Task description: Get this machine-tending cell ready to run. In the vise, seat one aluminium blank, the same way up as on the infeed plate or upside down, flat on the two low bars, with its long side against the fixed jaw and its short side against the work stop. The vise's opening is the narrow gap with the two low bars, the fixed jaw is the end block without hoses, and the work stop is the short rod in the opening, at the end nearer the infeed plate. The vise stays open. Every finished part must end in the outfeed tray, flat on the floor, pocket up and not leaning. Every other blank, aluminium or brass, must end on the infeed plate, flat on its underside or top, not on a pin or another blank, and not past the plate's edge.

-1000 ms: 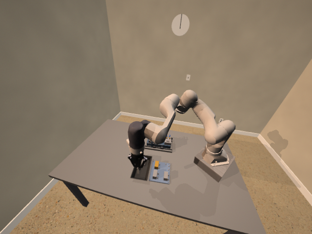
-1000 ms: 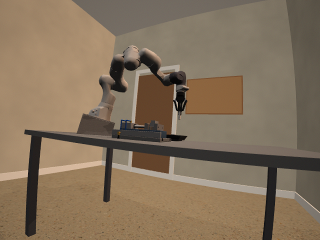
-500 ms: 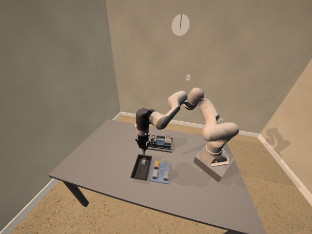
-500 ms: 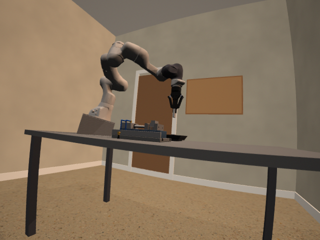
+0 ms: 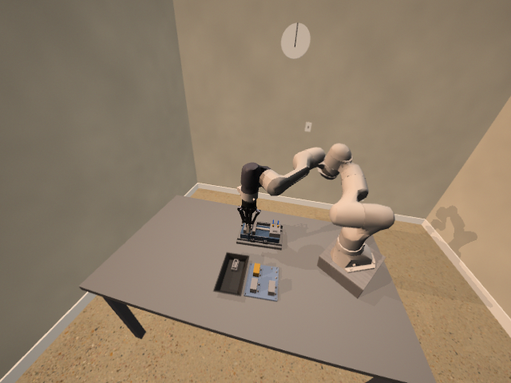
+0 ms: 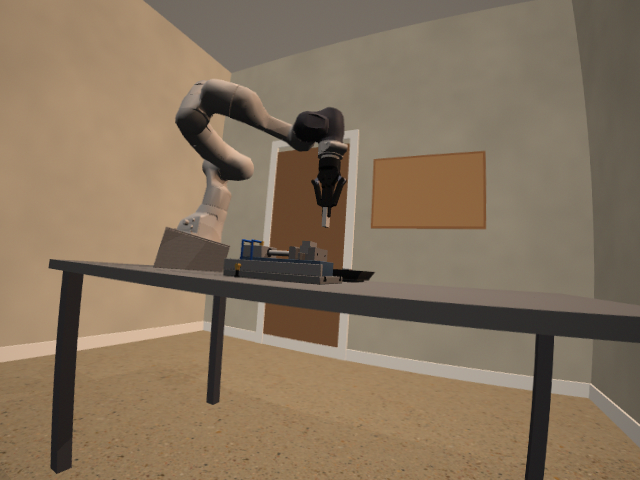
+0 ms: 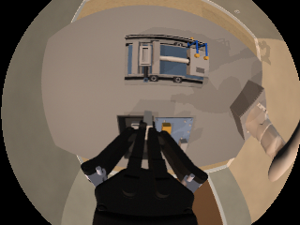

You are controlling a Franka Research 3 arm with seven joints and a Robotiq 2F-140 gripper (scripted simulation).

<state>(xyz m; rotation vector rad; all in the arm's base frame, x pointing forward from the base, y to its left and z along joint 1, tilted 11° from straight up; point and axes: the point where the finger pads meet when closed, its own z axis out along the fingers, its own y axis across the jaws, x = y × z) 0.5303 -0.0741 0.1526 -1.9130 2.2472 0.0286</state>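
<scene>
My gripper is now 17 cm above the vise, 14 cm to the left of it and 7 cm past it. From my hand the other things lie so: brass blank 19 cm below, 14 cm to the left, 7 cm behind.
</scene>
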